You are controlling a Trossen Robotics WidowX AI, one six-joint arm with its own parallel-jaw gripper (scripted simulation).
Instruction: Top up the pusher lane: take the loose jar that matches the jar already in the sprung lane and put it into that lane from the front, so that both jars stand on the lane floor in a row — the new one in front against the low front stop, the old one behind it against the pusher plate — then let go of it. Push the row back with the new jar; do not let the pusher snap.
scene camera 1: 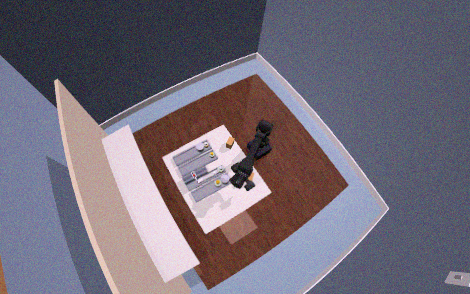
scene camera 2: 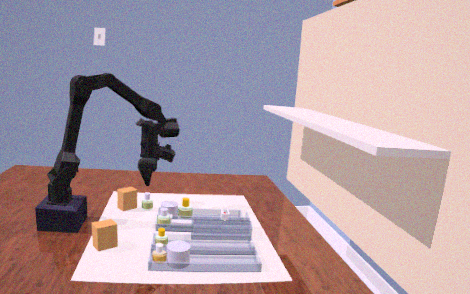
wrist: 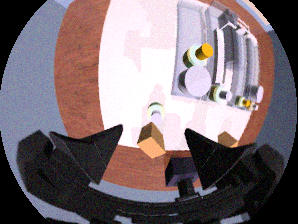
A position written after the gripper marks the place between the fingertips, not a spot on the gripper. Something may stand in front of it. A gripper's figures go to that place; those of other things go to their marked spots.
The gripper (scene camera 2: pixel 148 181): 124 cm from the lens. A tray (scene camera 2: pixel 200 224): 105 cm from the lens.
